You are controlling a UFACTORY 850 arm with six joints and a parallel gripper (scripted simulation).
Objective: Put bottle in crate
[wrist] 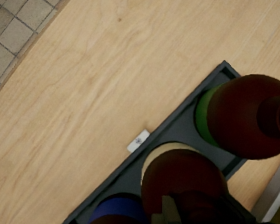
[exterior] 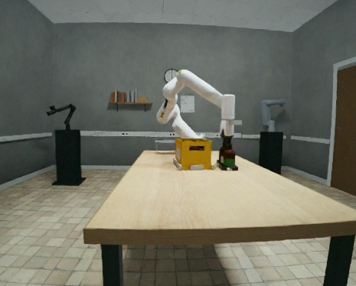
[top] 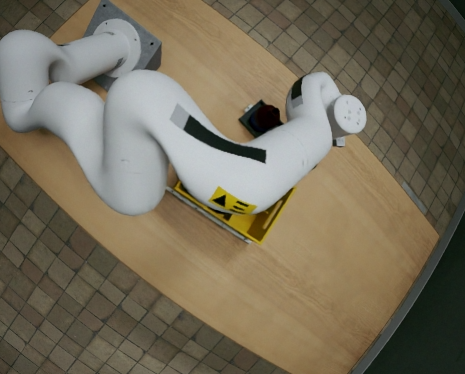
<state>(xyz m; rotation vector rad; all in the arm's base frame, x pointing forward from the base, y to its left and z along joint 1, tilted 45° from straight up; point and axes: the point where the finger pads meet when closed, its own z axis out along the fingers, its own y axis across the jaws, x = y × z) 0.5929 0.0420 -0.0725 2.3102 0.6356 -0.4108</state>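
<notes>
My gripper is now 70 mm above the bottle. Also, from my hand: yellow crate 60 mm behind, 220 mm to the right, 70 mm below; then dark tray 140 mm below.
</notes>
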